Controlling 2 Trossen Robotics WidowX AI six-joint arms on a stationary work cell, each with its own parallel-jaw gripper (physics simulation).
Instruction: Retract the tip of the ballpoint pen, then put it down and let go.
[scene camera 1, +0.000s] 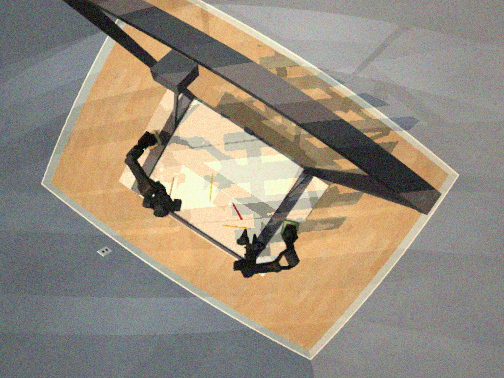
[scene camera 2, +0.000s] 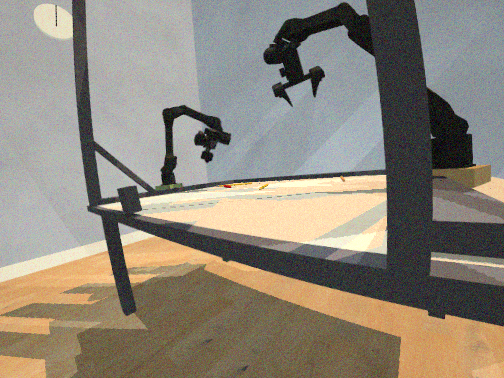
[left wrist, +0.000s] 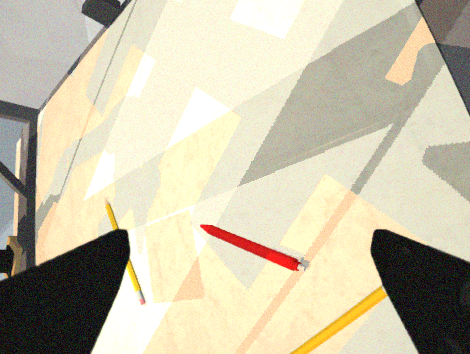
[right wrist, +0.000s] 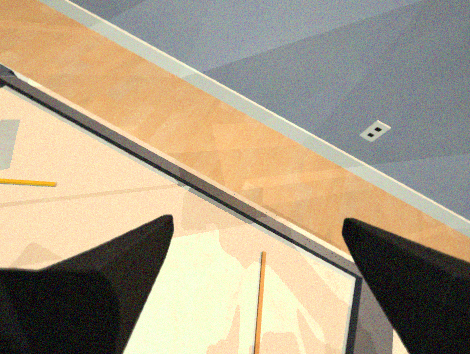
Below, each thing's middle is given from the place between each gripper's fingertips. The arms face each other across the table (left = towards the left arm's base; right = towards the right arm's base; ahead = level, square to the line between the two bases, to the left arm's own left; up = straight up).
My left gripper is now 2 cm past the red ballpoint pen (left wrist: 274, 256), 12 cm to the left of it and 15 cm above it.
I see my right gripper 33 cm to the right of the red ballpoint pen, 31 cm above it and 13 cm past it.
